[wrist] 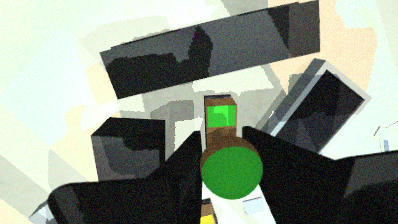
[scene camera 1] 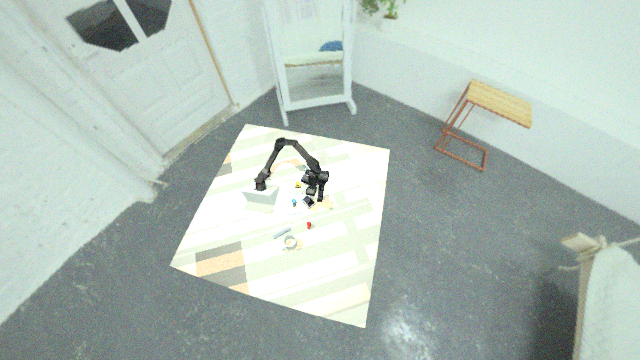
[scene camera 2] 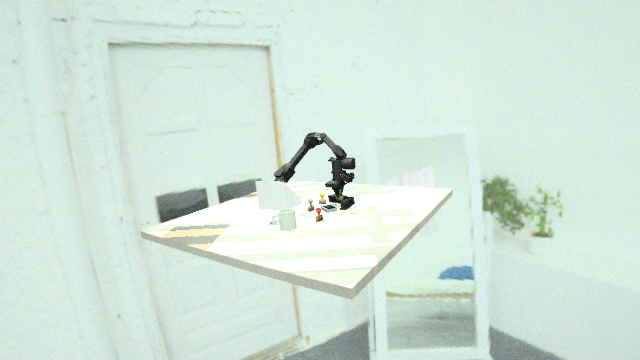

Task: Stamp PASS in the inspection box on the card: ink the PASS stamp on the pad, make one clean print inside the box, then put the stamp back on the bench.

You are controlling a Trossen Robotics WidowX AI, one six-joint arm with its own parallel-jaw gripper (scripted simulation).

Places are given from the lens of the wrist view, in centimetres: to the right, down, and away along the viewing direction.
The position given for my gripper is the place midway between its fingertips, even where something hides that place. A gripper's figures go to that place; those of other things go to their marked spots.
my gripper (wrist: 221,135): 1, 1, 11
green-topped stamp (wrist: 231,168): 1, 2, 7
